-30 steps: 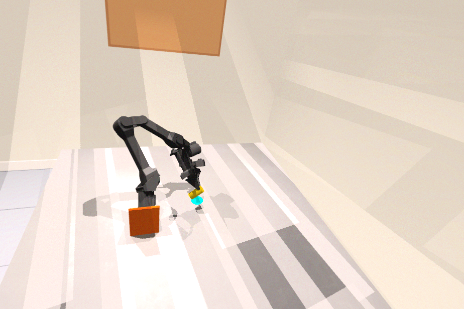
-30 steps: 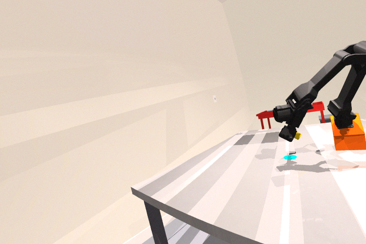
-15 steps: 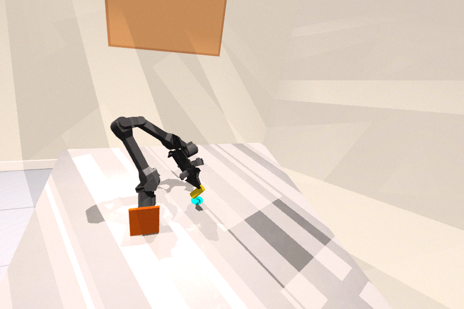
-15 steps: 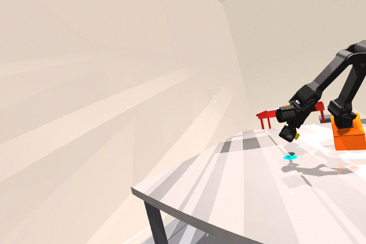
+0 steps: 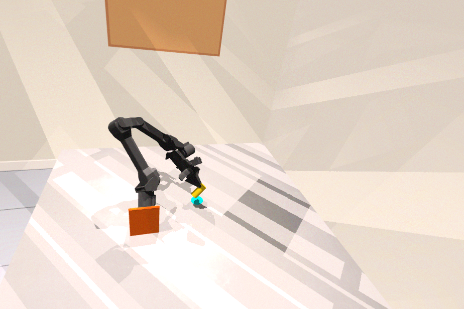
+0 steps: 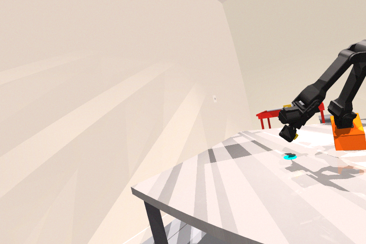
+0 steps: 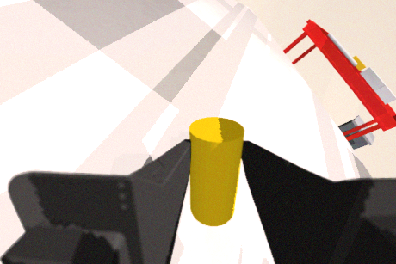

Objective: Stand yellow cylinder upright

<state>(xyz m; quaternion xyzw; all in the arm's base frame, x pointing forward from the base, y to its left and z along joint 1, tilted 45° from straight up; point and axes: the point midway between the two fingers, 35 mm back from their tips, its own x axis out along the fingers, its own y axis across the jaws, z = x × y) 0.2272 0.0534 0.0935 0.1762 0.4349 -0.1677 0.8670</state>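
Right now the cyan circle is 12 cm below my gripper tip and 4 cm to the left of it. The rest, counted from my gripper tip: yellow cylinder: 2 cm below, 1 cm behind.
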